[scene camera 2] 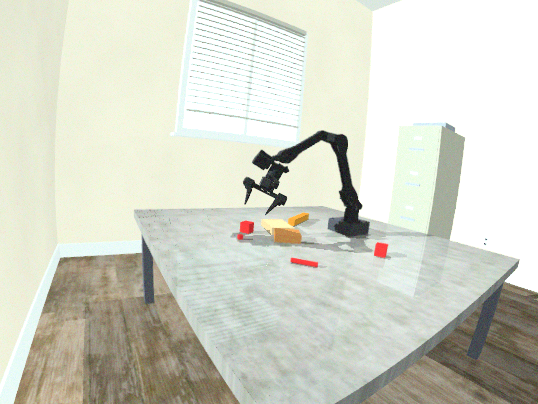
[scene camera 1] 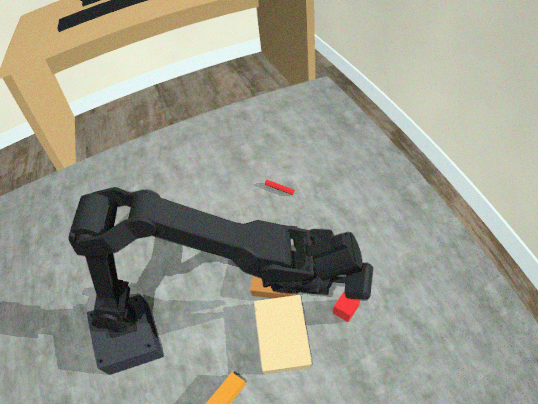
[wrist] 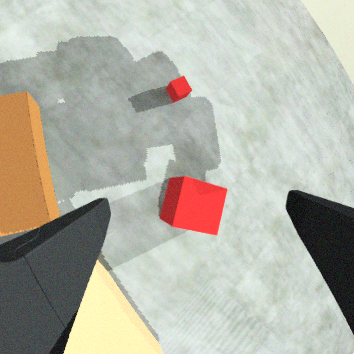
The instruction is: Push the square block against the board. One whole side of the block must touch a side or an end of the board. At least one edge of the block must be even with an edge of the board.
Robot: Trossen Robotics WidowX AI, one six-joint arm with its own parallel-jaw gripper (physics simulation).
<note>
The gripper is open, holding nothing. Also in view: a pale tan board. The table carries a square block.
The gripper shows as well in scene camera 2 and in the wrist view.
</note>
